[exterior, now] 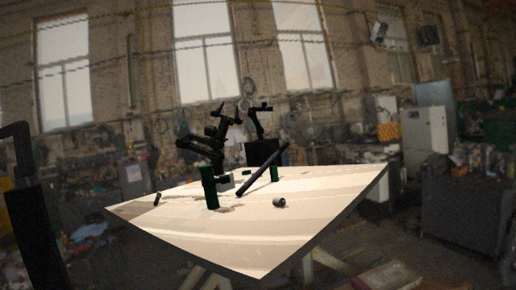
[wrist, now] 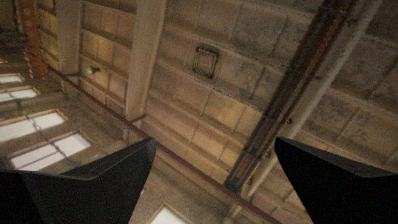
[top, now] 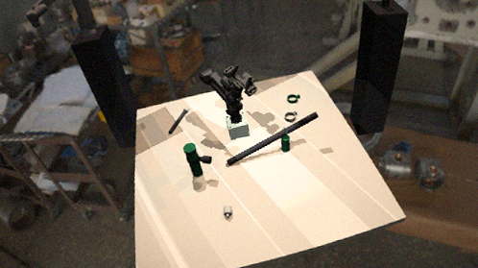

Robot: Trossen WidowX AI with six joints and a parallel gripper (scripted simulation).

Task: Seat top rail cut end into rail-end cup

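The dark rail-end cup is 19 cm ahead of my gripper tip, 26 cm to the right of it and 37 cm below it. Also, from my gripper tip: small grey cylinder (47 cm ahead, 17 cm to the right, 48 cm below); then small green post (8 cm ahead, 18 cm to the left, 39 cm below).
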